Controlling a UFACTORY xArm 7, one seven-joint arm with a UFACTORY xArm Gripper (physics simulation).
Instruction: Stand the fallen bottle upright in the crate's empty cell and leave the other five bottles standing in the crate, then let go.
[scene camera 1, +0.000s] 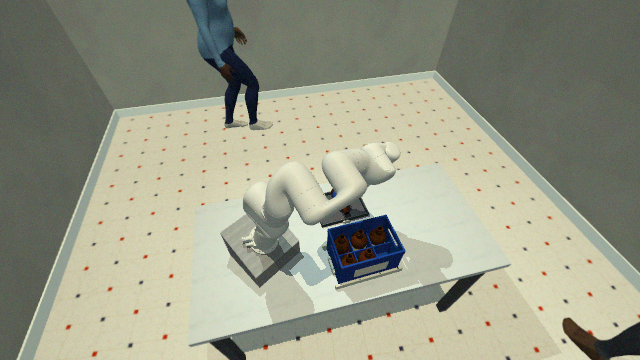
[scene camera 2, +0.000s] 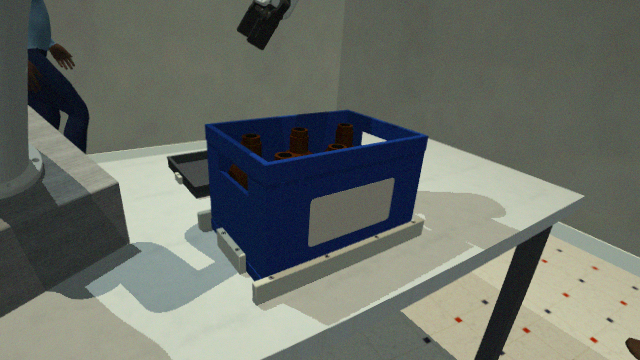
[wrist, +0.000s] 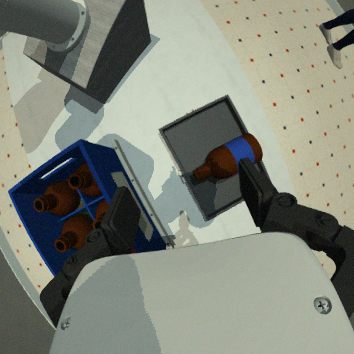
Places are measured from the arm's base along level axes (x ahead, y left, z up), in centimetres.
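Where they show: gripper, fingertip midpoint: (scene camera 2: 248, 40) (wrist: 184, 187); arm's base, link origin: (scene camera 1: 263, 239) (wrist: 65, 22).
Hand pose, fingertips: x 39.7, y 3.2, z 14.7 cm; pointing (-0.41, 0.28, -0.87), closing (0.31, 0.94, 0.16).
Things, the pixels of their top centre, and the offset from my fingertips. "*": a spot on its surface instead. Level surfaces: height alone.
- fallen brown bottle, top centre: (wrist: 229, 160) (scene camera 1: 342, 196) dx +3.6, dy +10.6, dz -20.9 cm
- blue crate, top centre: (scene camera 2: 318, 129) (wrist: 75, 240) (scene camera 1: 365, 239) dx -0.1, dy -20.1, dz -11.4 cm
- front right cell, surface spot: (scene camera 1: 384, 250) * dx +11.2, dy -21.2, dz -26.3 cm
- white table, surface height: dz -28.9 cm
The fallen brown bottle (scene camera 1: 346, 210) (wrist: 225, 162) with a blue label lies on its side in the dark tray (scene camera 1: 356, 209) (scene camera 2: 194, 171) (wrist: 200, 136); in the wrist view its neck points to the lower left. The blue crate (scene camera 1: 397, 260) (scene camera 2: 265, 220) (wrist: 102, 157) stands beside the tray. Three brown bottles stand in its back row in scene camera 1 and two in its front row; the front right cell (scene camera 1: 384, 250) is empty. My gripper (scene camera 2: 250, 38) (wrist: 184, 187) is open and empty, high above the table and tilted. In scene camera 1 the arm hides it.
Pale rails (scene camera 2: 340, 260) (wrist: 142, 192) run along the crate's base on the white table (scene camera 1: 440, 200). The arm's grey pedestal (scene camera 1: 260, 270) (scene camera 2: 90, 210) (wrist: 120, 55) stands left of the crate in scene camera 1. A person (scene camera 1: 215, 40) (scene camera 2: 60, 90) stands beyond the table.
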